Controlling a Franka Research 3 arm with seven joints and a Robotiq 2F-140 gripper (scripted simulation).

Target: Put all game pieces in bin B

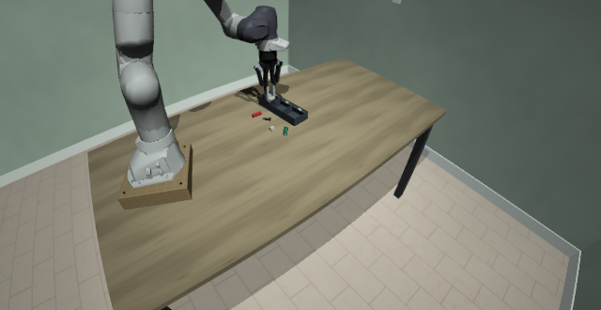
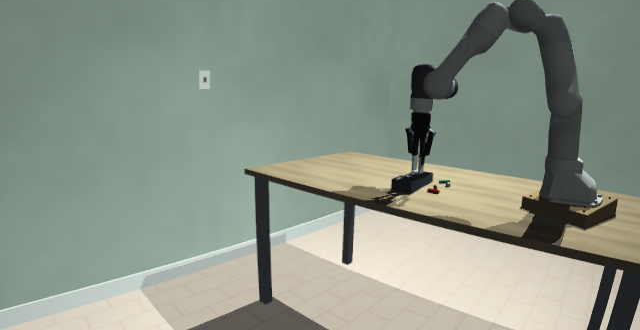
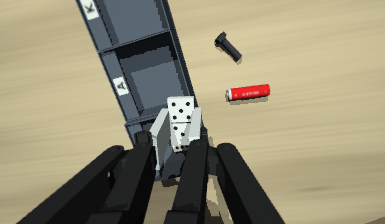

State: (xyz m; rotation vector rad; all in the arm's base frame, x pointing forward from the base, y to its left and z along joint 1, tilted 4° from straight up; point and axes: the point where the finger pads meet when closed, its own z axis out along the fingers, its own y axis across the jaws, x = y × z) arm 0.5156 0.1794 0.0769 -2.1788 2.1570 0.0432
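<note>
Right now the white die is 60 mm behind my hand, 140 mm to the right of it and 90 mm below it. The rest, counted from my hand: red cylinder 70 mm behind, 10 mm to the right, 100 mm below; white domino 30 mm below; dark bin 40 mm ahead, 40 mm to the right, 80 mm below.
</note>
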